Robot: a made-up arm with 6 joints.
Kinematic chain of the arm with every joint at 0, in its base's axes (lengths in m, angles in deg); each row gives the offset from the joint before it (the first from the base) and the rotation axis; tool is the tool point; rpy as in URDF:
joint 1: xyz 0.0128 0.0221 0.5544 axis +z
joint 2: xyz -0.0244 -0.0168 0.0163 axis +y
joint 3: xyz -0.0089 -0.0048 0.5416 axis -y
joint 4: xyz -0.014 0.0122 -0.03 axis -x
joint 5: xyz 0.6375 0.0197 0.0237 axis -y
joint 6: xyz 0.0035 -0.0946 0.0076 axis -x
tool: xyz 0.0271 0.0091 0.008 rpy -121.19 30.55 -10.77
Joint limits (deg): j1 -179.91..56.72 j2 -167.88..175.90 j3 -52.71..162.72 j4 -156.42..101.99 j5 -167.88..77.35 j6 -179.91..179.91
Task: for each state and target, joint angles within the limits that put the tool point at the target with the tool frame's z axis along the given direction. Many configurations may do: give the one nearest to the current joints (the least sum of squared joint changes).
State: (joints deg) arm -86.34 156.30 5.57 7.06 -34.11 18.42
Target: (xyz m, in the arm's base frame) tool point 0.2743 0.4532 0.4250 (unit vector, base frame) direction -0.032 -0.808 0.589
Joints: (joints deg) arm -128.73 175.89 -42.30 10.47 -3.60 24.13
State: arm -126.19 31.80 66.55 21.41 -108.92 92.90
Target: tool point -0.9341 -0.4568 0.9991 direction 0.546 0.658 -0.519
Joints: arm -149.13 59.89 76.18 3.33 -66.72 79.01
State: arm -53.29 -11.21 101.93 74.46 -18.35 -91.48
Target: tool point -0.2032 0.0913 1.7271 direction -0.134 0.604 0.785
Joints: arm -29.59 2.08 106.60 63.83 -65.49 -115.55
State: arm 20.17 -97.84 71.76 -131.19 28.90 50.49
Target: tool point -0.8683 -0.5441 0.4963 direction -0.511 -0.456 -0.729
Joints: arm 33.70 -126.93 39.07 -148.75 41.42 30.93
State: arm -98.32 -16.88 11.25 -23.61 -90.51 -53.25
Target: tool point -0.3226 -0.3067 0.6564 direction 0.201 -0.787 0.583
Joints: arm -128.66 3.87 -33.28 -43.74 -87.23 -29.07
